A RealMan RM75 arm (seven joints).
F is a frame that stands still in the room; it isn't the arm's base.
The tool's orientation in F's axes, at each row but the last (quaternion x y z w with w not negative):
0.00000 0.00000 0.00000 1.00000
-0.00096 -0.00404 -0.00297 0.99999
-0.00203 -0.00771 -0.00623 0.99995
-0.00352 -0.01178 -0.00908 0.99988
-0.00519 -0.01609 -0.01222 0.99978
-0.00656 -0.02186 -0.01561 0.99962
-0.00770 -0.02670 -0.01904 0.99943
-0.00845 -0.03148 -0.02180 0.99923
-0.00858 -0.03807 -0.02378 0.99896
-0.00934 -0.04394 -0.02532 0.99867
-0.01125 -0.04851 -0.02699 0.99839
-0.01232 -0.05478 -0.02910 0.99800
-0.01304 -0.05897 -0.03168 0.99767
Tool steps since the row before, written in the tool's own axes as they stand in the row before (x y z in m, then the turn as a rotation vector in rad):
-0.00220 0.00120 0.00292 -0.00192 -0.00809 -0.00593
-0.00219 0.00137 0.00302 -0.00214 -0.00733 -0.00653
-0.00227 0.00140 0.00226 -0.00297 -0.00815 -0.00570
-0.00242 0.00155 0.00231 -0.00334 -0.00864 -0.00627
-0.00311 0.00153 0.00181 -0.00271 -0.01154 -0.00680
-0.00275 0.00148 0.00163 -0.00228 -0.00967 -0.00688
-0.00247 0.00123 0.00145 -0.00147 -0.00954 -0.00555
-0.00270 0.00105 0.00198 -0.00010 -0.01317 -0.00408
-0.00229 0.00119 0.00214 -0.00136 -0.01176 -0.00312
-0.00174 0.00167 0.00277 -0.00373 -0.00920 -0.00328
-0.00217 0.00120 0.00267 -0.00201 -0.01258 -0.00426
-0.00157 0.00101 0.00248 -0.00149 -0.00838 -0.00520
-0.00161 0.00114 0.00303 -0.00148 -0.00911 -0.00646
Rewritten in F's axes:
-0.00220 0.00120 0.00292 -0.00192 -0.00809 -0.00593
-0.00221 0.00139 0.00300 -0.00213 -0.00733 -0.00653
-0.00229 0.00144 0.00222 -0.00298 -0.00814 -0.00571
-0.00244 0.00161 0.00224 -0.00335 -0.00862 -0.00629
-0.00313 0.00162 0.00169 -0.00277 -0.01154 -0.00677
-0.00277 0.00159 0.00149 -0.00228 -0.00969 -0.00685
-0.00249 0.00135 0.00130 -0.00154 -0.00957 -0.00548
-0.00277 0.00120 0.00179 -0.00043 -0.01323 -0.00387
-0.00239 0.00134 0.00194 -0.00168 -0.01174 -0.00303
-0.00189 0.00181 0.00258 -0.00390 -0.00907 -0.00344
-0.00235 0.00138 0.00242 -0.00228 -0.01256 -0.00419
-0.00177 0.00117 0.00227 -0.00141 -0.00842 -0.00515
-0.00188 0.00133 0.00279 -0.00130 -0.00919 -0.00639

